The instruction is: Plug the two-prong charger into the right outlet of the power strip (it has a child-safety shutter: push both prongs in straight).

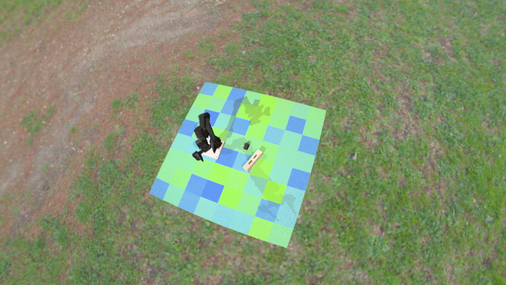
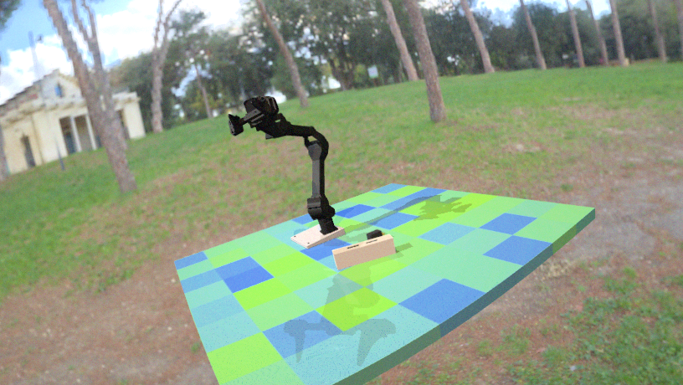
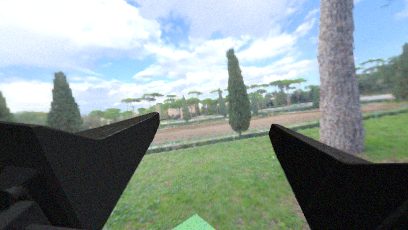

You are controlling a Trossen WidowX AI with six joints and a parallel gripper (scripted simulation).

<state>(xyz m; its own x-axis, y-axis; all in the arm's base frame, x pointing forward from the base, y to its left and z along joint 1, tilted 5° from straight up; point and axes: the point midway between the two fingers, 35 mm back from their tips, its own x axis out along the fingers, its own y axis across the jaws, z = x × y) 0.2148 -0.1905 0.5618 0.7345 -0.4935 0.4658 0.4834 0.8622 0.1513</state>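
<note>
The two-prong charger is 10 mm behind my gripper tip, 370 mm to the left of it and 560 mm below it.
</note>
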